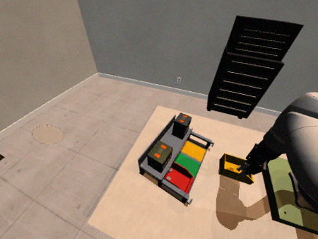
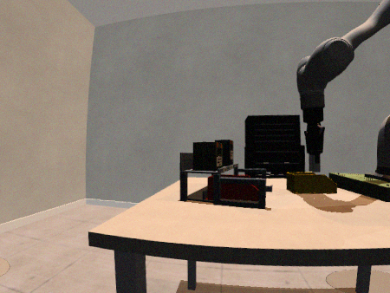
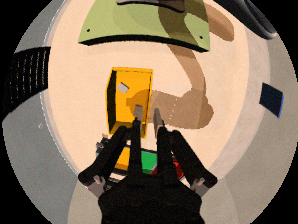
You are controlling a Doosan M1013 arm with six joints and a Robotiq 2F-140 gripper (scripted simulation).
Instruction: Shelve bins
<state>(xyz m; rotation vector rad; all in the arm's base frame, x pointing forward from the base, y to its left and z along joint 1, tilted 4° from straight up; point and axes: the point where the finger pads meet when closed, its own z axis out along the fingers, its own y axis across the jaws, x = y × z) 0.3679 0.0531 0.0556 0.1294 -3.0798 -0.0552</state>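
Now: hand 50 mm to the left of the yellow bin and 80 mm above it. The rest, counted from my hand: dark box (370 mm ahead, 90 mm to the right, 40 mm above); red bin (300 mm ahead, 150 mm to the left, 80 mm below).
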